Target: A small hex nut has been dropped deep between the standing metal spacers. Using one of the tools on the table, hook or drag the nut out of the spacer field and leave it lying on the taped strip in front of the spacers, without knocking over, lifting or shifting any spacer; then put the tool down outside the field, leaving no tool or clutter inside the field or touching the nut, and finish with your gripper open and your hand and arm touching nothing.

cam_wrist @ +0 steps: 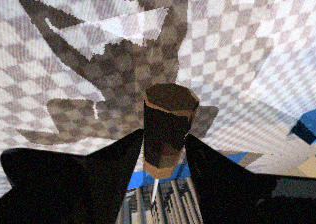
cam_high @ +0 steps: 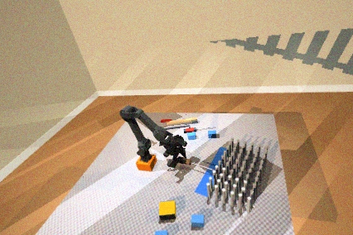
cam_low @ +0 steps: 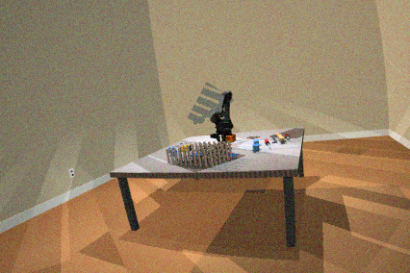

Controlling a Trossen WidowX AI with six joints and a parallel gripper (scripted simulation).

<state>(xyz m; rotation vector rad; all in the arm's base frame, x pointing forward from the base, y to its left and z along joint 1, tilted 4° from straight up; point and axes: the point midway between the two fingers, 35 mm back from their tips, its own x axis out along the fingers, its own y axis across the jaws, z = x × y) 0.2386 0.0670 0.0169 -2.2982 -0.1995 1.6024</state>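
Now: gripper tip 19 cm short of the blue taped strip, 4 cm above it and 3 cm to the right of it. The rest, counted from my gripper tip: yellow block (33 cm to the right, 5 cm ahead, 2 cm below); then wooden-handled rod (11 cm ahead, 1 cm to the right).
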